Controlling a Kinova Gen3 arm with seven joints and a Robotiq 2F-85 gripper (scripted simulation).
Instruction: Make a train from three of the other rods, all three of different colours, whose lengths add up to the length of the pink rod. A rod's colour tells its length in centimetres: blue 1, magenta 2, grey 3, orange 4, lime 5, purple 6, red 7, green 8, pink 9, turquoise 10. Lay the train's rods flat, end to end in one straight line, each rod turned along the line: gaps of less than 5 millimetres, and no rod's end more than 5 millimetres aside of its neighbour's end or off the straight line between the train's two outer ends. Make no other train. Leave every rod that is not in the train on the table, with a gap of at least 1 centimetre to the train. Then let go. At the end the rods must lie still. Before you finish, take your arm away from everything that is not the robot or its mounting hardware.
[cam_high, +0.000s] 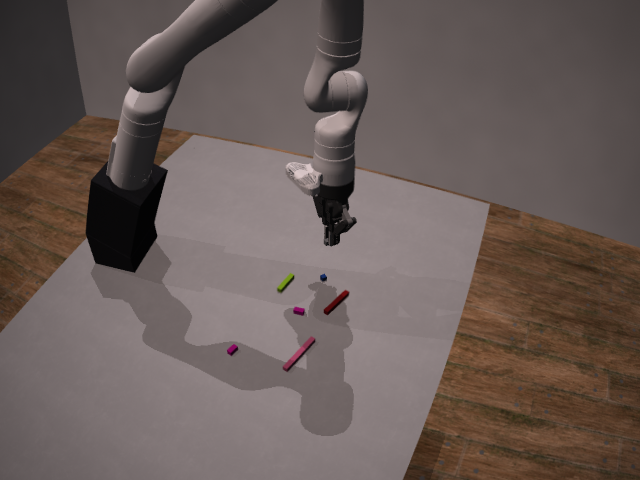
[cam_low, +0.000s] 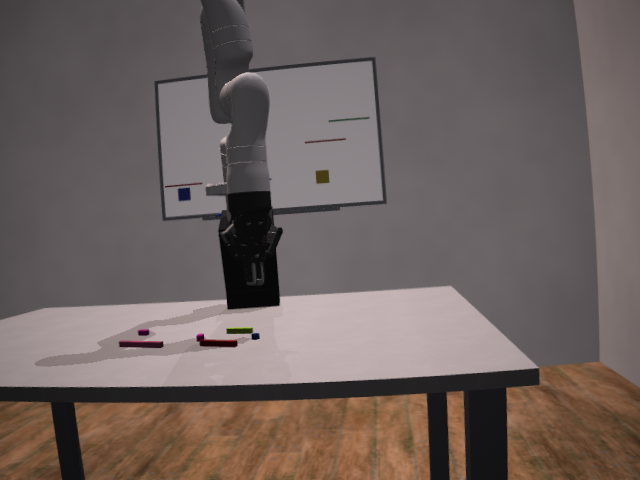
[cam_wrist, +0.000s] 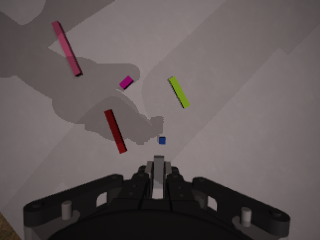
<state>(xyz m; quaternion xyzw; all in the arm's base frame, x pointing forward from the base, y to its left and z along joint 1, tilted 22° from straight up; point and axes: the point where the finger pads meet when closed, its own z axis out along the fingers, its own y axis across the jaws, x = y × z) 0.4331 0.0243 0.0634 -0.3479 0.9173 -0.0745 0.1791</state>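
The blue rod lies 11 cm below my hand, 1 cm to the right of it and 1 cm behind it. Also, from my hand: lime rod 11 cm below, 9 cm behind, 4 cm to the right; then red rod 11 cm below, 7 cm to the right, 3 cm ahead; then grey rod 1 cm below.
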